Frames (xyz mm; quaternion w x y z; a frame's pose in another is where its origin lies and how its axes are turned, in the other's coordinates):
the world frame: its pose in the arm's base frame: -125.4 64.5 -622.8 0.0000 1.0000 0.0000 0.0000
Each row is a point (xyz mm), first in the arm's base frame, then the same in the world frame.
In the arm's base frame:
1: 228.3 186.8 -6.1
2: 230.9 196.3 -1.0
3: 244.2 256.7 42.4
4: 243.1 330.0 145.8
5: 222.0 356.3 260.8
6: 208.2 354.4 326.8
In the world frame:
1: 353.7 -122.3 -616.7
2: 356.3 -131.8 -621.8
3: 369.6 -192.2 -665.2
4: 368.5 -265.5 -768.6
5: 347.4 -291.8 -883.6
6: 333.6 -289.9 -949.6

